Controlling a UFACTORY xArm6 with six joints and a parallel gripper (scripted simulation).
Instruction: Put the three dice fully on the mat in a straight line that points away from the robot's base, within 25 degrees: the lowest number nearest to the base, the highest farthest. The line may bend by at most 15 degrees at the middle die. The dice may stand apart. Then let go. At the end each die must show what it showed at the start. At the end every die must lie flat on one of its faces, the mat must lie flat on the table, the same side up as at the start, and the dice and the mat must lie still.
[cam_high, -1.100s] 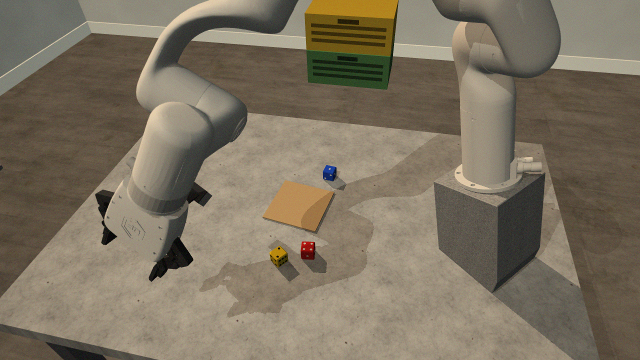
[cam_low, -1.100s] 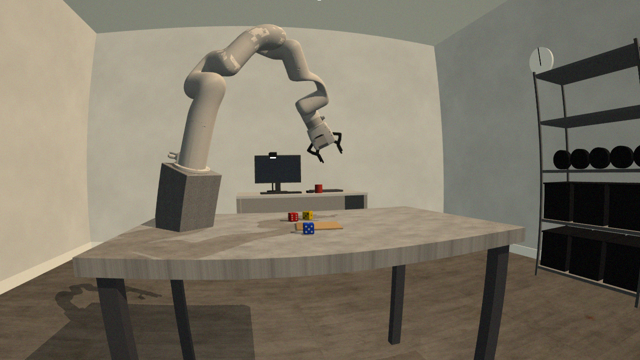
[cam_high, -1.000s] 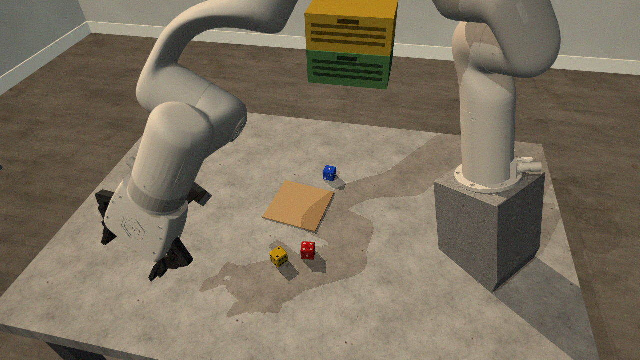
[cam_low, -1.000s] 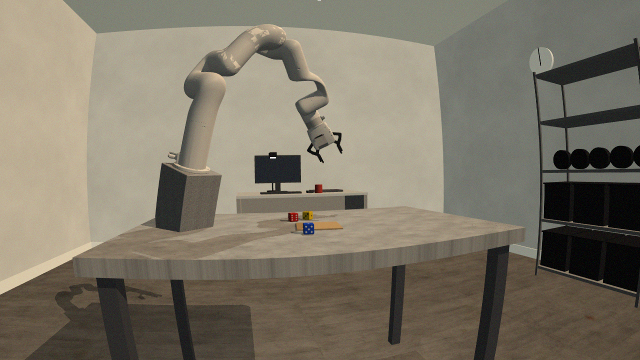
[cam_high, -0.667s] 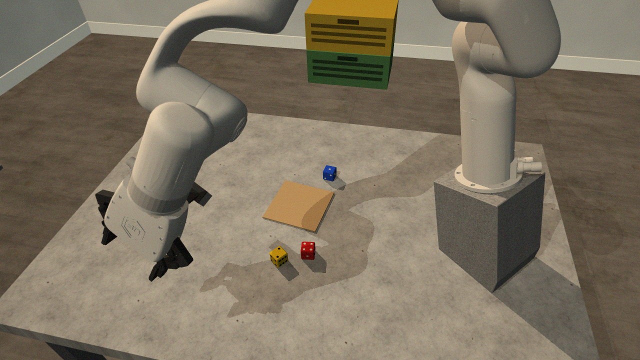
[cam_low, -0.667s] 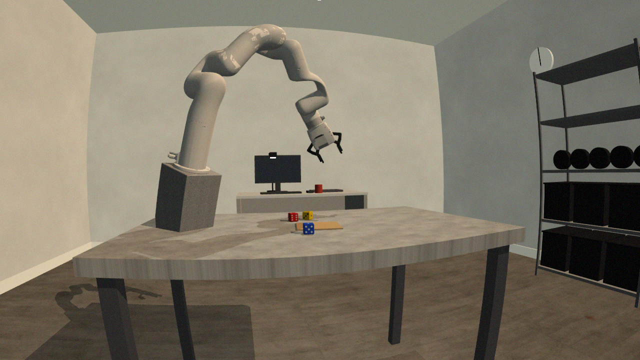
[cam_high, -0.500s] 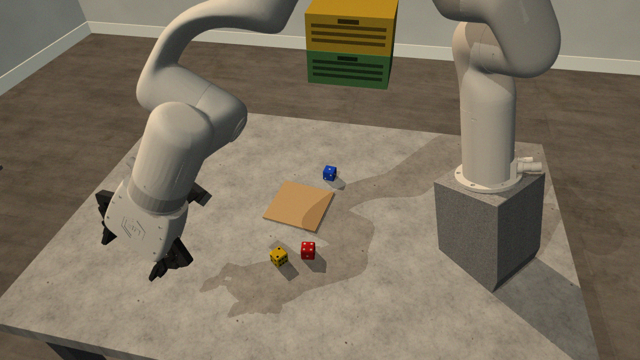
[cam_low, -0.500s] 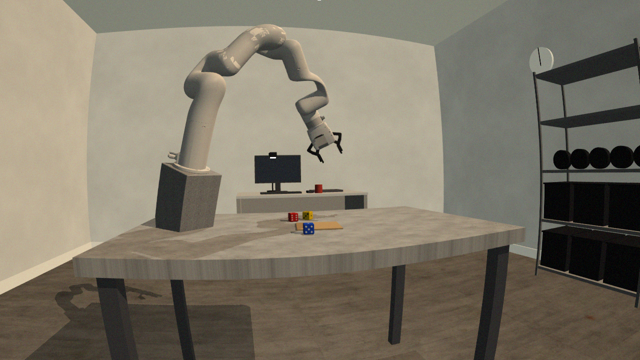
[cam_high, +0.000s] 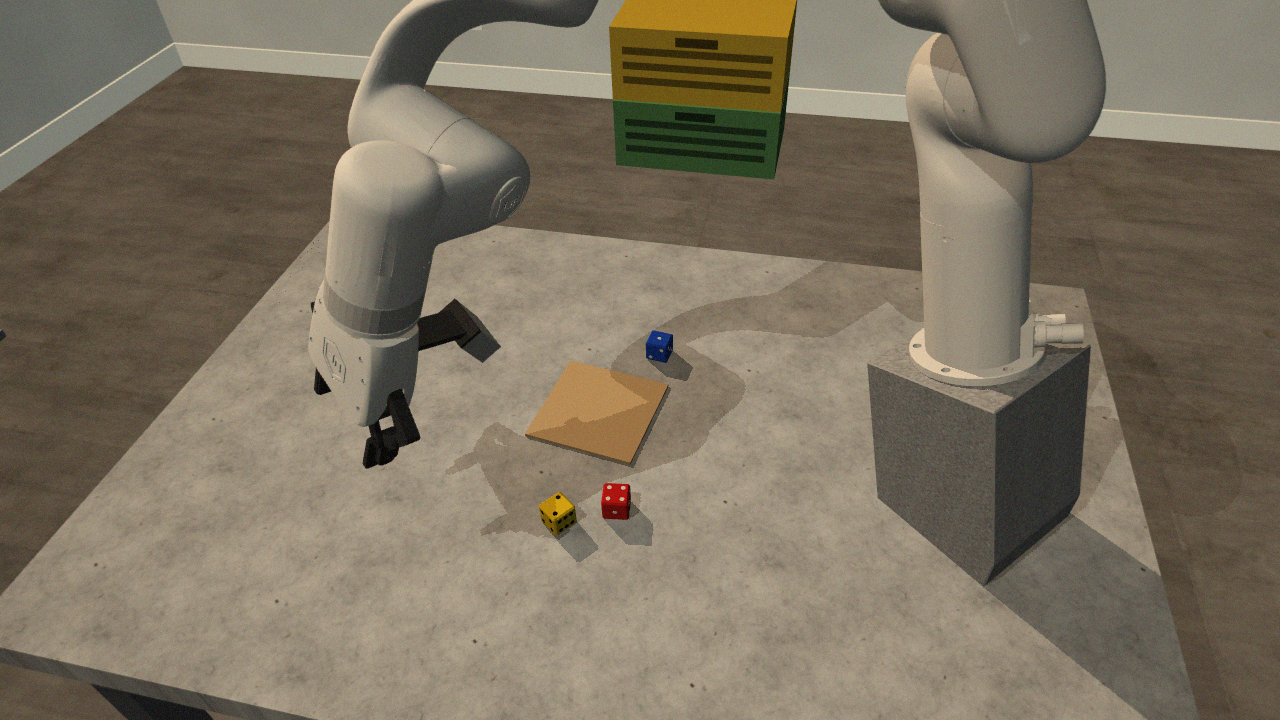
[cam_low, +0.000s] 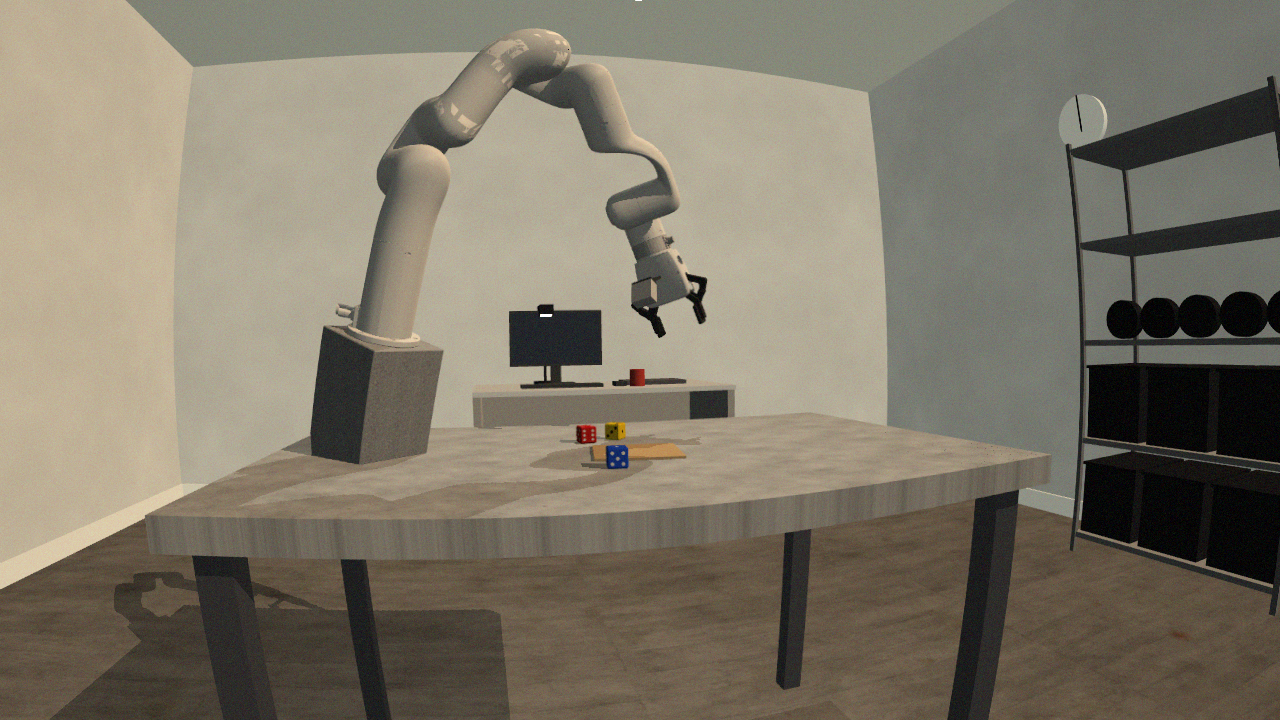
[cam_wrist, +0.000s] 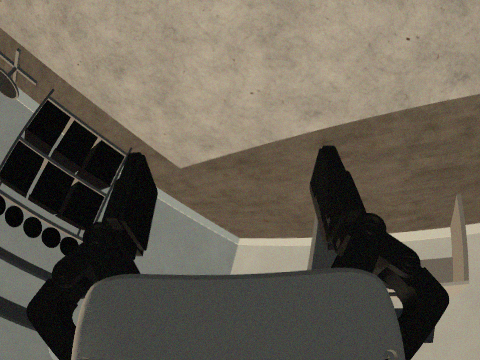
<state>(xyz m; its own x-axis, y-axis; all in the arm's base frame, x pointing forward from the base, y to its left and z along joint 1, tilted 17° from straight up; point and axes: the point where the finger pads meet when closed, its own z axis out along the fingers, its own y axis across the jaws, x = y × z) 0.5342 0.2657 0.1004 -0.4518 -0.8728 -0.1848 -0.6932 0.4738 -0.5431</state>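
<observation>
My gripper is now 370 mm to the left of the blue die, 200 mm above it and 190 mm past it. From my hand the other things lie so: red die: 210 mm behind, 200 mm below, 110 mm to the right; yellow die: 200 mm below, 150 mm behind, 80 mm to the right; mat: 250 mm to the right, 210 mm below, 140 mm behind.
</observation>
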